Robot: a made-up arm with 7 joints.
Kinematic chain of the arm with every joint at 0, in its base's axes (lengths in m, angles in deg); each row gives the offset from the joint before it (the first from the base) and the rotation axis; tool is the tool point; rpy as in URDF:
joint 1: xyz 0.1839 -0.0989 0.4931 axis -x
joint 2: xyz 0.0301 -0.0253 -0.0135 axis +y
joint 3: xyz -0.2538 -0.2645 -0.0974 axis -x
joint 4: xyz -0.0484 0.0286 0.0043 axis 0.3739 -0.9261 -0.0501
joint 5: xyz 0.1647 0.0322 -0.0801 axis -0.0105 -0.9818 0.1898
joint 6: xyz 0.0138 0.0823 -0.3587 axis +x
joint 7: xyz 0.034 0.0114 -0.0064 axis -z
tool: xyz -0.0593 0.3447 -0.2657 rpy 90 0 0
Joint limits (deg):
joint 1: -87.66..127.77
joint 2: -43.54..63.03
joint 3: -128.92..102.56
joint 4: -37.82..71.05
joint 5: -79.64..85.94
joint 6: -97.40..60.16
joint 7: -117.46..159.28
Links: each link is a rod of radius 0.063 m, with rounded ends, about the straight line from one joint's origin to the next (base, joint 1, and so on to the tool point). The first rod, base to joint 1, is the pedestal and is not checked.
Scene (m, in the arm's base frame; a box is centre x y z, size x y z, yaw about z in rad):
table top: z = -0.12
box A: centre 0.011 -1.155 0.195 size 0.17 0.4 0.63 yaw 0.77
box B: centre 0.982 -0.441 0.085 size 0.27 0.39 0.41 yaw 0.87
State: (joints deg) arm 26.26 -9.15 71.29 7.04 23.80 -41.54 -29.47
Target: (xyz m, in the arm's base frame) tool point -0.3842 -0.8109 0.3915
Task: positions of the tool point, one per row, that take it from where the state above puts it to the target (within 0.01 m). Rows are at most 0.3 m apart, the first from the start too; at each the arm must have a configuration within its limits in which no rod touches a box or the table.
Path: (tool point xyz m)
1: 0.4627 -1.1636 0.5809
2: 0.4795 -1.0870 0.7203
3: 0.4390 -0.9837 0.8369
4: 0.4451 -1.0468 0.7718
5: 0.3697 -1.1069 0.7154
6: 0.2179 -1.1428 0.6921
7: 0.0106 -1.1267 0.7144
8: -0.2190 -1.0331 0.7779
9: -0.4314 -0.8485 0.8615
10: -0.4291 -0.8546 0.6138
11: -0.3843 -0.8109 0.3916

